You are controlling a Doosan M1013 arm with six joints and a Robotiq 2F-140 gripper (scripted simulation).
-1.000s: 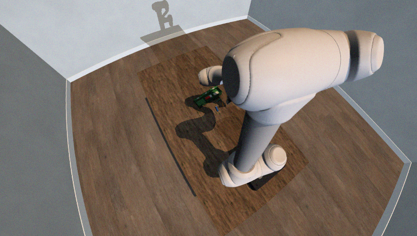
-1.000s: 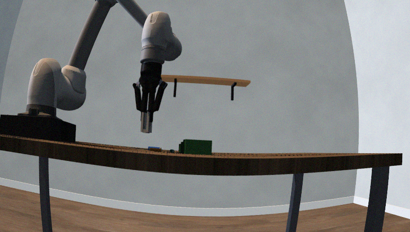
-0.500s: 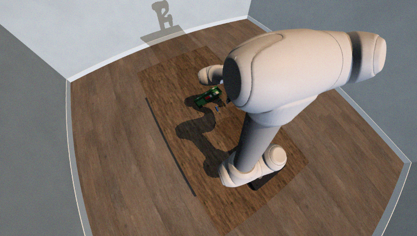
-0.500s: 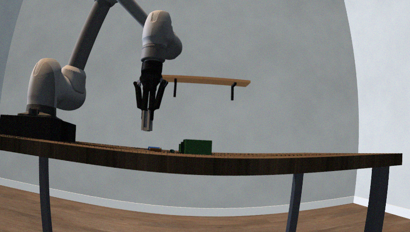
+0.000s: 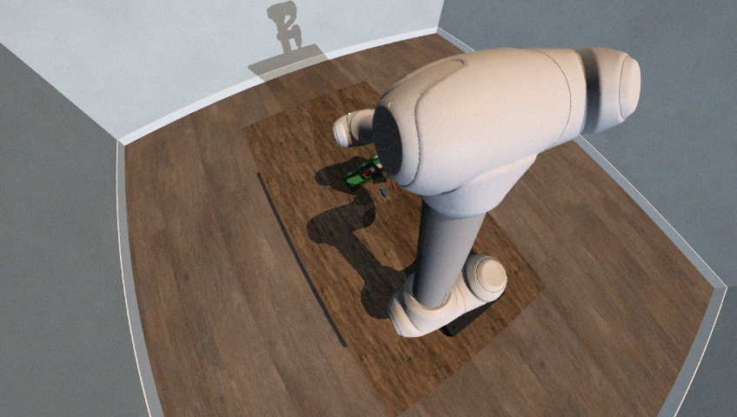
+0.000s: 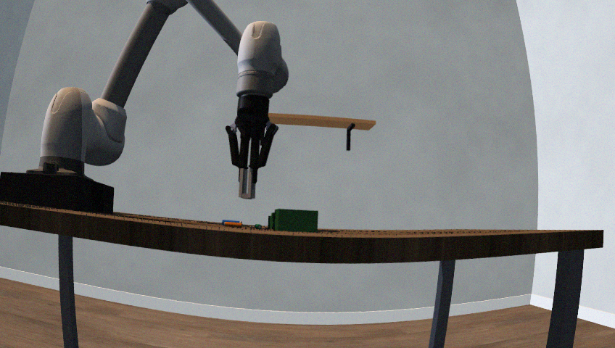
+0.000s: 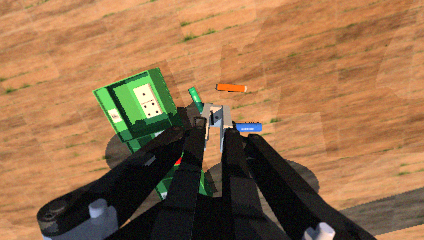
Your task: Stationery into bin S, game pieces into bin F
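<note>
Right now the green bin is 110 mm ahead of my hand, 80 mm below it and 50 mm to the left of it. Also, from my hand: orange piece (100 mm below, 30 mm behind, 10 mm to the right); then green cylinder (100 mm below, 30 mm ahead, 10 mm to the right); then blue piece (90 mm below, 60 mm to the left, 30 mm behind).
</note>
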